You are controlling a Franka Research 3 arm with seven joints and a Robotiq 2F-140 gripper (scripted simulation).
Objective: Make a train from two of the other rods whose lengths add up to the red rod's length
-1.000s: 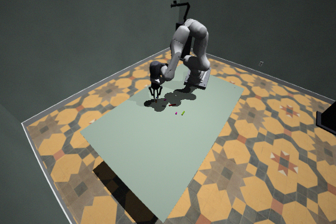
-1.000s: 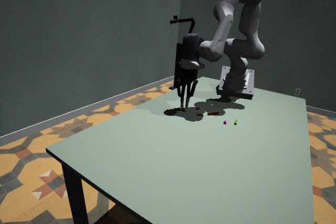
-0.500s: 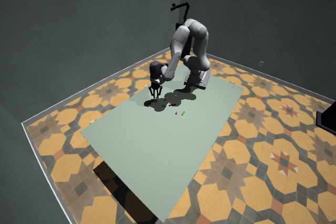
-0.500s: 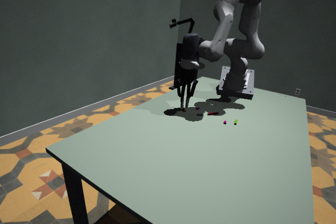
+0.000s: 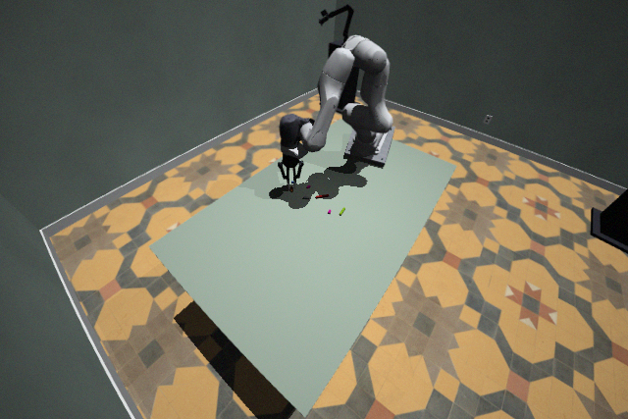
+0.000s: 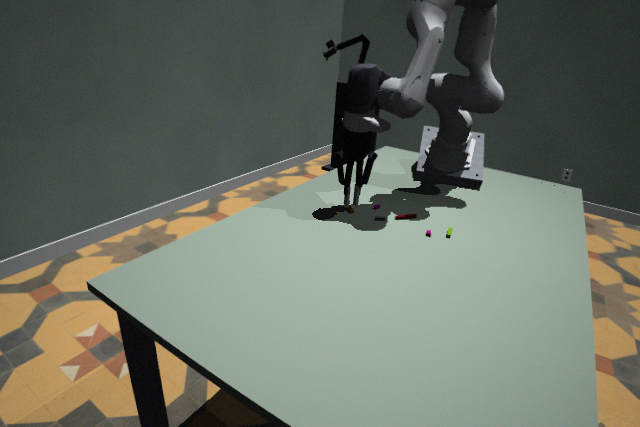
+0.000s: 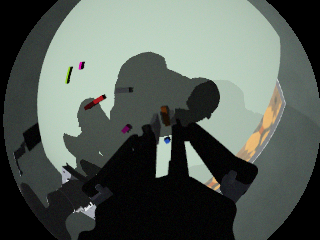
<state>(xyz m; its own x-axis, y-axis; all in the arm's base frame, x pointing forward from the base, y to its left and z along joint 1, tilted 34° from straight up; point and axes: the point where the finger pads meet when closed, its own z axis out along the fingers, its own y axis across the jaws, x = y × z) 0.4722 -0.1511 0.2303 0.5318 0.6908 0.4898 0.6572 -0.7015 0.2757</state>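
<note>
Right now my hand is 50 mm above the orange rod. Round my hand: red rod: 150 mm to the left, 80 mm behind, 50 mm below; then grey rod: 100 mm to the left, 50 mm below, 10 mm behind; then blue rod: 50 mm below, 40 mm to the right, 40 mm behind.
</note>
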